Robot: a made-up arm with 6 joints.
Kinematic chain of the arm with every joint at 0, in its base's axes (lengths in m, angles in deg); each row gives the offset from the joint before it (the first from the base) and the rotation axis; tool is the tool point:
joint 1: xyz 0 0 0.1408 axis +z
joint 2: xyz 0 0.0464 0 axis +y
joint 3: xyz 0 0 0.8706 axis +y
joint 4: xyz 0 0 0.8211 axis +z
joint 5: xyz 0 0 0 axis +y
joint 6: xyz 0 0 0.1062 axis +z
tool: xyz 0 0 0
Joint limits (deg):
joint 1: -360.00..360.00
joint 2: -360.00..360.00
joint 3: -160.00..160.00
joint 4: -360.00..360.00
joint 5: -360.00..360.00
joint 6: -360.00..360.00
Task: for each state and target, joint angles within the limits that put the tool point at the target. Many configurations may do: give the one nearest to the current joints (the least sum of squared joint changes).
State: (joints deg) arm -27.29 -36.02 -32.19 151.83 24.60 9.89
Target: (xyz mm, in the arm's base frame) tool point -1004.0 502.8 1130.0
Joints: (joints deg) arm -22.96 -14.58 -63.11 152.99 31.16 9.89
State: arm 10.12 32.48 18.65 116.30 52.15 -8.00
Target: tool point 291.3 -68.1 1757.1
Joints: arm -36.52 -11.52 44.92 122.41 53.66 -8.00
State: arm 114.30 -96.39 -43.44 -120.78 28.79 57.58
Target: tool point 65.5 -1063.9 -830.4
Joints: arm 93.54 -95.32 -70.23 -122.65 31.09 57.58
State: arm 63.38 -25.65 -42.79 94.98 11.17 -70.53
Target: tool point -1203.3 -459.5 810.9
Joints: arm 24.23 -25.15 -72.00 95.80 15.62 -70.53
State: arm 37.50 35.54 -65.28 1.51 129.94 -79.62
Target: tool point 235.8 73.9 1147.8
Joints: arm 8.73 58.66 -106.13 -7.37 137.70 -79.62
